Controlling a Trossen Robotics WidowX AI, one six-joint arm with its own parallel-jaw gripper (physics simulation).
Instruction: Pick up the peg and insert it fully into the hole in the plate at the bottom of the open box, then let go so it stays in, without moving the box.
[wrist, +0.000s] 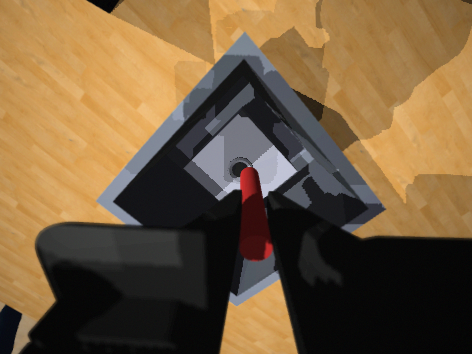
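The red peg is between the two black fingers of my gripper, which is shut on it. The peg's far end points down into the open grey box, over the light plate at its bottom. The round dark hole in the plate shows just up and left of the peg's far end in the wrist view. How high the peg's tip stands above the plate is hard to tell. The near part of the box is partly hidden behind the fingers.
The box walls rise around the peg and the fingertips on all sides. The box stands on a wooden surface with shadows to the upper right. Dark objects show at the top left edge and the lower left edge.
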